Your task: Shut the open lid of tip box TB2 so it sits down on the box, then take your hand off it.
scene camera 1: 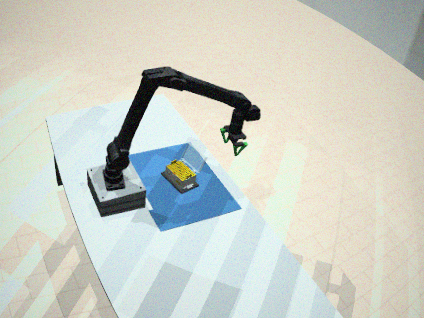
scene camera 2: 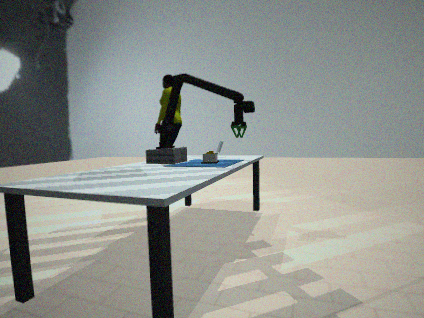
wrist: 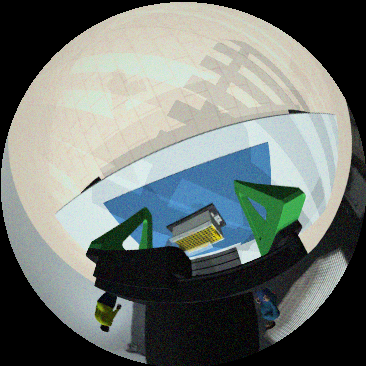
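Where they show: gripper, fingertip midpoint: [scene camera 1: 230, 149] [scene camera 2: 239, 137] [wrist: 189, 199]; arm's base at its link origin: [scene camera 1: 113, 180] [scene camera 2: 165, 148].
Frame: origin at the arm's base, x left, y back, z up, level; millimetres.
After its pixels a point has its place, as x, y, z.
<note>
The tip box TB2 [scene camera 1: 186, 183] {-4, -342, -66} [scene camera 2: 210, 158] {4, -363, -67} [wrist: 196, 224] {53, -402, -34} is a small grey box on a dark base, with yellow tips showing on top. Its clear lid [scene camera 1: 195, 157] {81, -404, 7} [scene camera 2: 220, 147] {64, -408, 3} stands open, tilted up and back from the box's long side away from the arm's base. The lid is hard to make out in the wrist view. My gripper [scene camera 1: 231, 148] {45, -552, 65} [scene camera 2: 239, 136] {45, -552, 65} is open and empty, its green fingers pointing down. It hangs well above the table's height, beyond the lid side of the box, and touches neither box nor lid.
The box stands on a blue mat [scene camera 1: 215, 200] {-101, -451, -98} [scene camera 2: 232, 163] {27, -510, -98} [wrist: 250, 165] {-113, -494, -98} on a white table [scene camera 1: 145, 280] {-465, -17, -101} [scene camera 2: 125, 192] {-914, -550, -101} [wrist: 215, 142] {-28, -565, -101}. The arm's grey base block [scene camera 1: 125, 201] {-99, -33, -35} [scene camera 2: 166, 155] {-92, -78, -44} stands beside the mat. A person in yellow [scene camera 2: 171, 107] [wrist: 105, 314] stands beyond the table.
</note>
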